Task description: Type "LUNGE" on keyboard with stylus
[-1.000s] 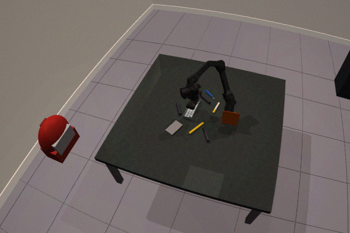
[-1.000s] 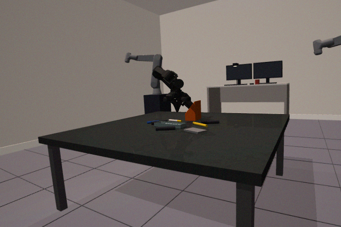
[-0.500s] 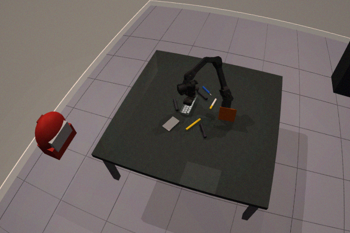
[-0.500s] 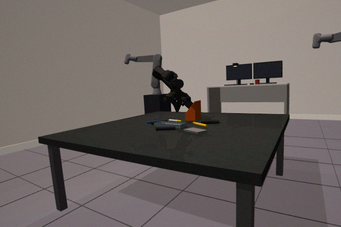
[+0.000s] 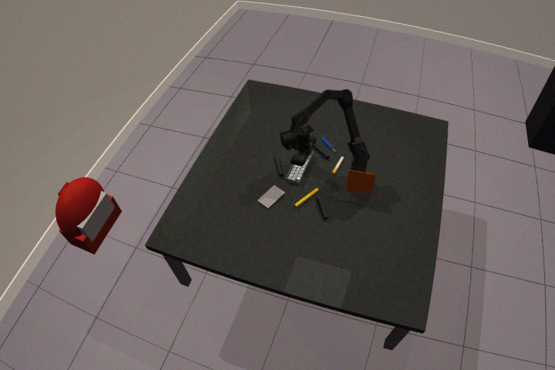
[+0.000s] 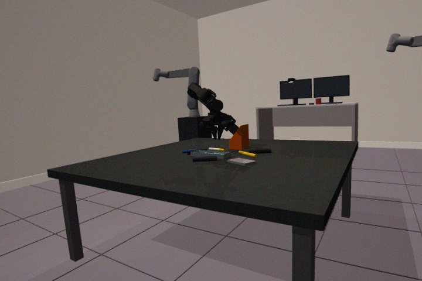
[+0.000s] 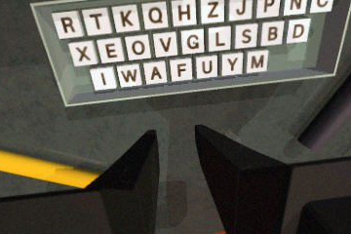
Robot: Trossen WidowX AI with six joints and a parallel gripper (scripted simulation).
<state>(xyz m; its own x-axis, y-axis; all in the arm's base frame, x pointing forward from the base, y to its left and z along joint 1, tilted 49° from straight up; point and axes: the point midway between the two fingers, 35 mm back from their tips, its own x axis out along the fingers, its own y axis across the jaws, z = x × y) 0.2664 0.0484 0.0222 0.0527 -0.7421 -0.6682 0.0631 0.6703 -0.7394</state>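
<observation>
The blue stylus is 22 cm to the right of my gripper tip, 8 cm below it and 8 cm behind it. From my gripper tip the other things lie so: white marker: 15 cm behind, 9 cm to the right, 8 cm below; yellow marker: 15 cm to the left, 8 cm below, 6 cm behind; L key: 8 cm below, 4 cm to the right, 3 cm ahead.
</observation>
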